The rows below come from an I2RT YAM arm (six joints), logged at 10 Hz.
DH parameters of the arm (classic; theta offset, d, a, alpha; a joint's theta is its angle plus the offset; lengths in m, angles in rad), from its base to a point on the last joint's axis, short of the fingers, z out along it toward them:
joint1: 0 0.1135 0.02 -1.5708
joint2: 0 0 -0.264 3.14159
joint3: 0.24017 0 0.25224 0
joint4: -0.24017 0 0.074 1.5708
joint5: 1.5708 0 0 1.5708
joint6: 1.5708 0.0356 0 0
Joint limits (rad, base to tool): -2.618..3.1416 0..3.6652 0..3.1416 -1.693..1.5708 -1.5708..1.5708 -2.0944..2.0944
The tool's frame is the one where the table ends.
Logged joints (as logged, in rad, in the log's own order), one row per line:
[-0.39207 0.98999 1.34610 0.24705 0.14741 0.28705]
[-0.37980 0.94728 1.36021 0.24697 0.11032 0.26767]
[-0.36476 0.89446 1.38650 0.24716 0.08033 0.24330]
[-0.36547 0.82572 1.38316 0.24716 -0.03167 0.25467]
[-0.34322 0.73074 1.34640 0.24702 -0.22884 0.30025]
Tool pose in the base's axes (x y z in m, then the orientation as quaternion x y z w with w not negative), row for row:
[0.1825 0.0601 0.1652 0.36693 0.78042 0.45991 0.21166]
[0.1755 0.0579 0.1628 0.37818 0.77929 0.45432 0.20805]
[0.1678 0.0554 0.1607 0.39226 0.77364 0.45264 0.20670]
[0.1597 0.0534 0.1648 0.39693 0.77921 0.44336 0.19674]
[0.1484 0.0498 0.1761 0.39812 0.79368 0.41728 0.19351]
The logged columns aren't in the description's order. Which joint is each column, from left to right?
Columns, left to right: joint5, joint2, joint6, joint1, joint4, joint3.
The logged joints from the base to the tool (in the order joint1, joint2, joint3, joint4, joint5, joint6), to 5 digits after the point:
[0.24705 0.98999 0.28705 0.14741 -0.39207 1.34610]
[0.24697 0.94728 0.26767 0.11032 -0.37980 1.36021]
[0.24716 0.89446 0.24330 0.08033 -0.36476 1.38650]
[0.24716 0.82572 0.25467 -0.03167 -0.36547 1.38316]
[0.24702 0.73074 0.30025 -0.22884 -0.34322 1.34640]

